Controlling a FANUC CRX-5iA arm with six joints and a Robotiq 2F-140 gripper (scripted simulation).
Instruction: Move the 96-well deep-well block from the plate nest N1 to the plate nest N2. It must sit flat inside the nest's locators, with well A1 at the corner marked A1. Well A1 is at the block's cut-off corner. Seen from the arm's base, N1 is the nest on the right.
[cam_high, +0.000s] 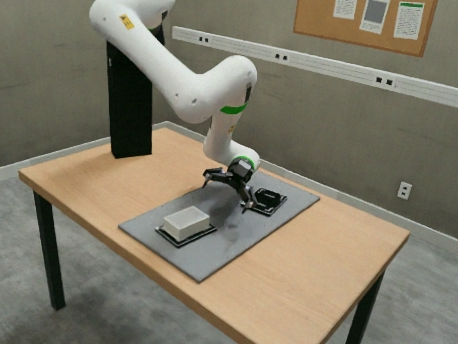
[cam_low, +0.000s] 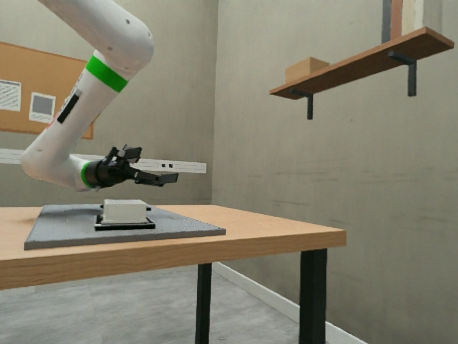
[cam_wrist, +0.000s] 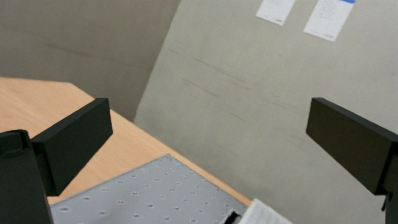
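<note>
Right now the white 96-well deep-well block is 11 cm below my hand, 11 cm behind it and 2 cm to the right of it. From my hand the other things lie so: black plate nest: 26 cm to the left, 14 cm below, 10 cm ahead.
</note>
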